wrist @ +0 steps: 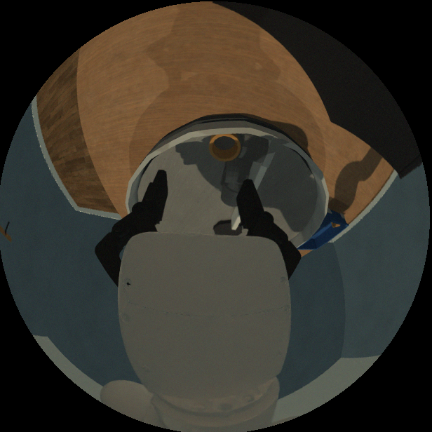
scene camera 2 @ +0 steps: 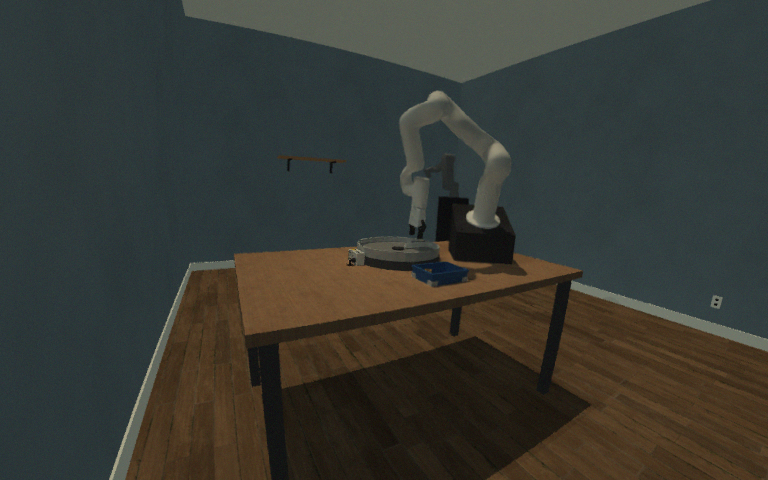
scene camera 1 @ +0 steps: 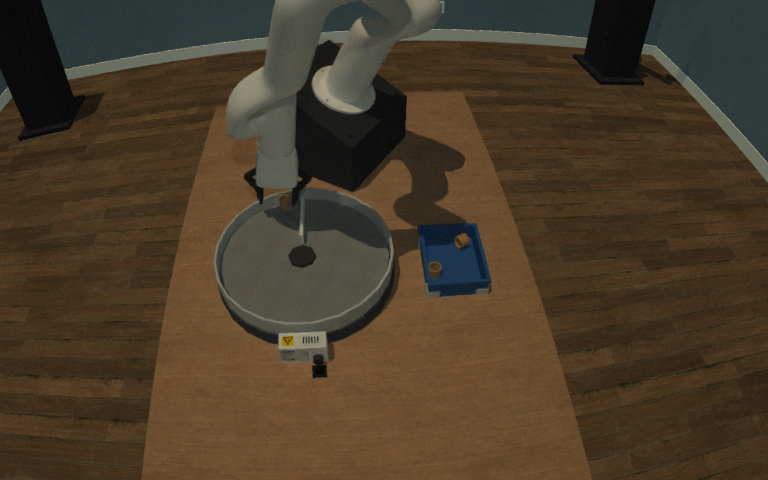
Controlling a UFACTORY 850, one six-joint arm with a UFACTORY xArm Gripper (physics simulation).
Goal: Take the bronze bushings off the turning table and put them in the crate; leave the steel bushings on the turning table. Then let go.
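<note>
My gripper (scene camera 1: 277,200) (scene camera 2: 416,232) (wrist: 204,183) is open, its fingers wide apart, over the rear left of the turning table (scene camera 1: 260,288) (scene camera 2: 399,259) (wrist: 187,212). A bronze bushing (scene camera 1: 284,201) (wrist: 224,147) stands near the rear rim, its hollow top showing in the wrist view, beyond the fingertips and nearer the right finger. A grey, shadowed shape (wrist: 231,176) beside it may be a steel bushing; the shadow makes it unclear. The blue crate (scene camera 1: 457,288) (scene camera 2: 441,277) (wrist: 322,237) holds two bronze bushings, one (scene camera 1: 462,241) on its side at the back right, another (scene camera 1: 434,270) at the front left.
A pale bar (scene camera 1: 301,220) (wrist: 261,171) reaches from the rear rim towards the dark hub (scene camera 1: 301,256) (wrist: 227,228), close to the right finger. A white labelled box (scene camera 1: 303,346) (scene camera 2: 357,257) sits at the turning table's front. The black arm base (scene camera 1: 351,141) (scene camera 2: 481,243) stands behind.
</note>
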